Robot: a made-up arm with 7 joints.
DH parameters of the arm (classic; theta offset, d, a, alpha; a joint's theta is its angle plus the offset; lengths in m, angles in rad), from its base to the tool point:
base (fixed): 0 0 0 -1.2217
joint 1: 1.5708 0 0 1.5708
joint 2: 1.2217 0 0 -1.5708
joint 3: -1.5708 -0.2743 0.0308 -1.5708
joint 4: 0 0 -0.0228 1.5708
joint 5: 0 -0.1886 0 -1.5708
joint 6: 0 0 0 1.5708
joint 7: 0 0 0 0
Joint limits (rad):
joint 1: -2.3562..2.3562
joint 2: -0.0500..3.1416
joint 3: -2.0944..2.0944
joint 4: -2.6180..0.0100
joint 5: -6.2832..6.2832
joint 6: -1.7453..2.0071
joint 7: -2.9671..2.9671
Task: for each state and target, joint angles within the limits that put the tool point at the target. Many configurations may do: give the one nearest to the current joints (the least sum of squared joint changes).
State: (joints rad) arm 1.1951 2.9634 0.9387 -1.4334 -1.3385 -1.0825 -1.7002
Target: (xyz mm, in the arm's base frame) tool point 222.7 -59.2 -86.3
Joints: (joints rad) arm 1.3519 3.1416 0.9474 -2.3188 -1.3385 -1.0825 -1.7002
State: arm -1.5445 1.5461 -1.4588 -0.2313 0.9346 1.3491 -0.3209
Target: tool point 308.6 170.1 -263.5
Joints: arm -0.8392 0.8934 -1.6996 -0.9155 0.9346 1.3491 -0.3209
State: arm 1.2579 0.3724 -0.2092 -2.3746 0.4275 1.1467 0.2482
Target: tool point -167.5 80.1 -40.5
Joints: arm 2.0877 0.5336 0.2762 -2.6158 0.4275 1.1467 0.2482
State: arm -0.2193 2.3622 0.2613 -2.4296 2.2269 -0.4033 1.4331
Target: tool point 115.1 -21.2 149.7
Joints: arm -0.0950 2.7630 0.4822 -2.6159 2.2269 -0.4033 1.4331
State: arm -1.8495 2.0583 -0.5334 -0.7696 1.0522 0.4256 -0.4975
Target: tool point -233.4 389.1 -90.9
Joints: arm -2.3406 2.6896 -0.5308 0.0083 1.0522 0.4256 -0.4975
